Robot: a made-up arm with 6 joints.
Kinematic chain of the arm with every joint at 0, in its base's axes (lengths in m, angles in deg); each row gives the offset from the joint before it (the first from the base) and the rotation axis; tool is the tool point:
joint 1: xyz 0 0 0.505 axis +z
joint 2: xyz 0.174 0 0 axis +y
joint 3: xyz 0 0 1.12 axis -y
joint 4: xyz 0 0 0.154 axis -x
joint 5: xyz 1.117 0 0 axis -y
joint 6: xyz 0.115 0 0 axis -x
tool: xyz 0 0 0
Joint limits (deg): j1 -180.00..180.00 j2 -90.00..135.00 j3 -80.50..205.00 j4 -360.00..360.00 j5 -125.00..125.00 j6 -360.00..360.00
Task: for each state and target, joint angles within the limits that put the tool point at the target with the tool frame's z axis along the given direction. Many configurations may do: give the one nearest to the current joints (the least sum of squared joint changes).
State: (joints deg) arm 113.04 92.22 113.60 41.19 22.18 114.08
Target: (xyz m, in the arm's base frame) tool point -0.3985 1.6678 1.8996 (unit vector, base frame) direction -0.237 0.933 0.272
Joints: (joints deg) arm 101.21 75.10 131.73 42.38 59.35 151.46
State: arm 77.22 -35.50 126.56 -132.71 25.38 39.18
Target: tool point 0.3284 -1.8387 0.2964 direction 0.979 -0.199 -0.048
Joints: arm 101.29 -64.84 140.21 -129.63 -25.25 29.66
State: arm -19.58 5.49 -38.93 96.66 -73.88 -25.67
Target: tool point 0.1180 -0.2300 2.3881 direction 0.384 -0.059 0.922
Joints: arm -36.96 -32.42 14.00 97.55 -81.74 -24.09
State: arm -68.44 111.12 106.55 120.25 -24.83 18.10
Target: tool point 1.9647 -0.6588 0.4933 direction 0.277 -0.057 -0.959
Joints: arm -19.01 128.78 156.59 141.94 14.11 35.10
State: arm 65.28 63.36 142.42 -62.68 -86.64 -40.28
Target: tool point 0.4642 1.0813 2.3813 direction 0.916 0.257 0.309
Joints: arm 62.77 49.46 127.98 -49.07 -70.72 -62.79
